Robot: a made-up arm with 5 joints.
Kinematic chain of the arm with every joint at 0, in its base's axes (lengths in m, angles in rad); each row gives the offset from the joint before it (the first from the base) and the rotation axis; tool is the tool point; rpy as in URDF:
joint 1: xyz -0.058 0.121 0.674 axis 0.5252 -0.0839 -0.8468
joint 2: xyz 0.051 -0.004 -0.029 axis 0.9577 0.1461 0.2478
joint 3: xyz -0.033 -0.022 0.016 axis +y
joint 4: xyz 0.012 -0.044 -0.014 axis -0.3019 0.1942 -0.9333
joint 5: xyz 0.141 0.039 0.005 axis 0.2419 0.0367 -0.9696
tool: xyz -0.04 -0.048 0.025 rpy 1.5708 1.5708 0
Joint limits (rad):
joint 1: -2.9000..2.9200
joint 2: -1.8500..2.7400
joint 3: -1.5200..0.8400
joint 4: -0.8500..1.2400
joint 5: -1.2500..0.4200
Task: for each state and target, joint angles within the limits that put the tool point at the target. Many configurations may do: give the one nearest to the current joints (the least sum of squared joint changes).
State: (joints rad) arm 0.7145 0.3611 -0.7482 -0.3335 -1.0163
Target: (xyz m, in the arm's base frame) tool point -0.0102 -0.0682 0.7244
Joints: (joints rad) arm 0.6407 0.3765 -0.7641 -0.0973 -1.2007
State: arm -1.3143 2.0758 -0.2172 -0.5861 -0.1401
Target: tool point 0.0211 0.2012 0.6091
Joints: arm -0.9706 2.1350 0.3389 -0.8500 -0.2111
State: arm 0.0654 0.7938 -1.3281 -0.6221 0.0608
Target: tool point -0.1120 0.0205 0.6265
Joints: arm 0.8139 1.1084 -1.5200 -0.6842 0.1199
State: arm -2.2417 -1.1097 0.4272 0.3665 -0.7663
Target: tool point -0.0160 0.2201 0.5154
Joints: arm -2.6028 -0.4008 0.7651 -0.2600 -1.0086
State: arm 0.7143 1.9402 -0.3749 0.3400 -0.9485
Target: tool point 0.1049 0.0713 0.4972
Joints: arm 0.7260 1.9183 -0.5025 0.4918 -0.8027
